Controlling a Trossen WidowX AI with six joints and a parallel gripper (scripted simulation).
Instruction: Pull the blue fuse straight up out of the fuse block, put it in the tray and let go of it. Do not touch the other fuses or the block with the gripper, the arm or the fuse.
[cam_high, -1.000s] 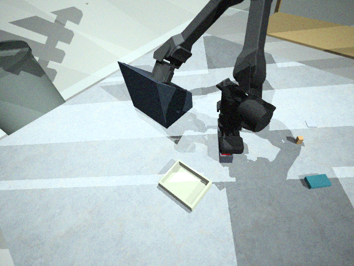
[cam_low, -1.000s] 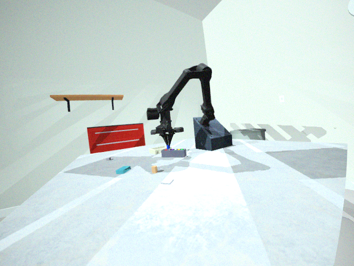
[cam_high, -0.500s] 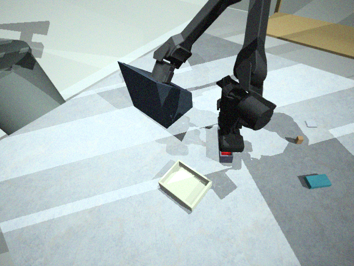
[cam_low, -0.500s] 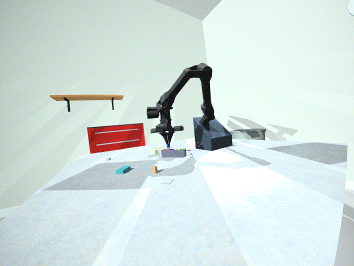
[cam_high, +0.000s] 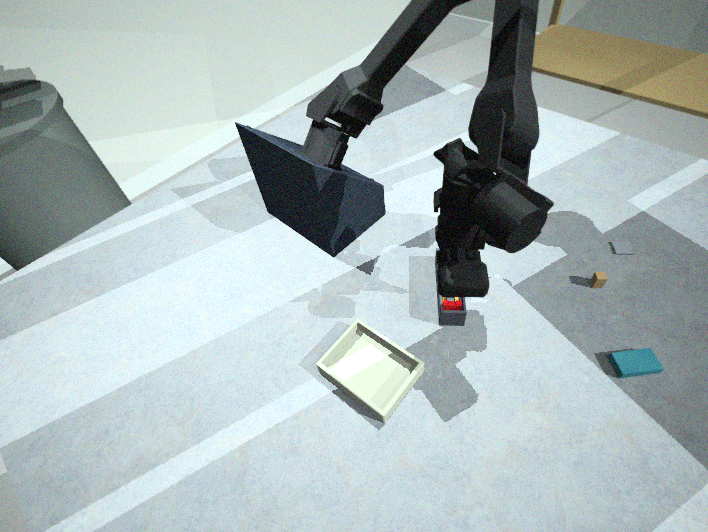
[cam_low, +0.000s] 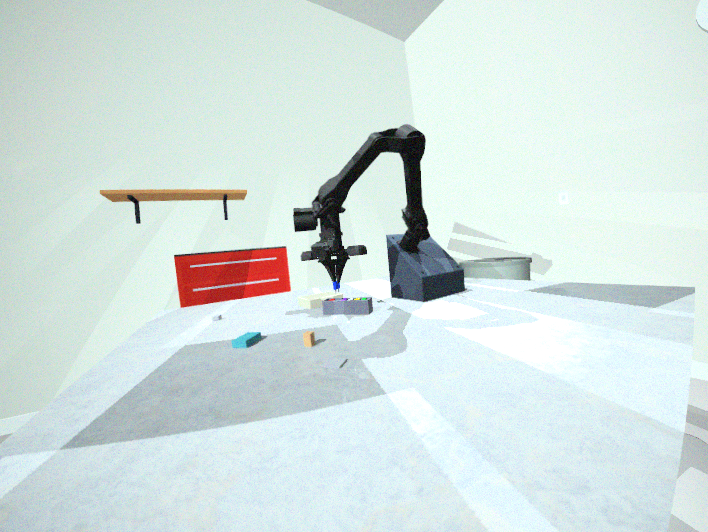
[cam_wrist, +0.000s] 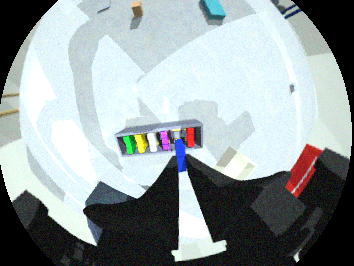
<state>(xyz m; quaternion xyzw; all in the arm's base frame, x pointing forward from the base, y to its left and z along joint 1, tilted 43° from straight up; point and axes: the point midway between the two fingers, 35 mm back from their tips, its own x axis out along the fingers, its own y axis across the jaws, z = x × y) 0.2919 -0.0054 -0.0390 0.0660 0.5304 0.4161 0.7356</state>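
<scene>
Now: gripper tip 4 cm past the pale tray, 18 cm to the left of it and 8 cm above it. Round my gripper tip: tan cube (18 cm ahead, 17 cm to the left, 7 cm below); then red fuse (1 cm ahead, 2 cm to the right, 6 cm below); then blue fuse (1 cm below).
</scene>
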